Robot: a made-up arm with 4 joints.
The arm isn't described. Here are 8 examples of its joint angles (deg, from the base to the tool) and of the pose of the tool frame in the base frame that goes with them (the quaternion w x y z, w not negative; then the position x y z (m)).
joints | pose
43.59 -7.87 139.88 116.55 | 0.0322 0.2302 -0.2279 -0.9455 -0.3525 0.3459 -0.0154
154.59 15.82 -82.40 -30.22 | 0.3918 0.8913 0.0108 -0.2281 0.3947 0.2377 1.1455
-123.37 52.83 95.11 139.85 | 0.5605 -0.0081 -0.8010 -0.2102 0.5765 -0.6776 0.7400
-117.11 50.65 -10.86 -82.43 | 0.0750 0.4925 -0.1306 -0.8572 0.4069 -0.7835 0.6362
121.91 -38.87 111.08 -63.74 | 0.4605 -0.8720 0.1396 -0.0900 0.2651 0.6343 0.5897
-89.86 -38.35 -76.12 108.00 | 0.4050 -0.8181 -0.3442 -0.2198 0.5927 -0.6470 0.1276
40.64 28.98 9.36 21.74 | 0.9106 -0.3911 0.1224 0.0545 -0.6681 0.2750 0.2156
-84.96 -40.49 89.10 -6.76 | 0.0828 -0.1042 0.9795 0.1514 0.6464 -0.4445 0.0565
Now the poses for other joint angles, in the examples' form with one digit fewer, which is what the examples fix.
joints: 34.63 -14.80 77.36 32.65
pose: 0.492 -0.450 -0.343 -0.662 -0.387 0.322 -0.140
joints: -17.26 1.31 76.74 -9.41
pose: 0.322 -0.517 -0.789 -0.083 -0.195 -0.347 -0.294
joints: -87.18 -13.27 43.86 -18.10
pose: 0.056 0.316 0.890 -0.325 0.623 -0.674 0.089
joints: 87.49 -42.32 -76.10 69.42
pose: 0.774 0.045 0.624 -0.095 -0.129 0.729 0.446
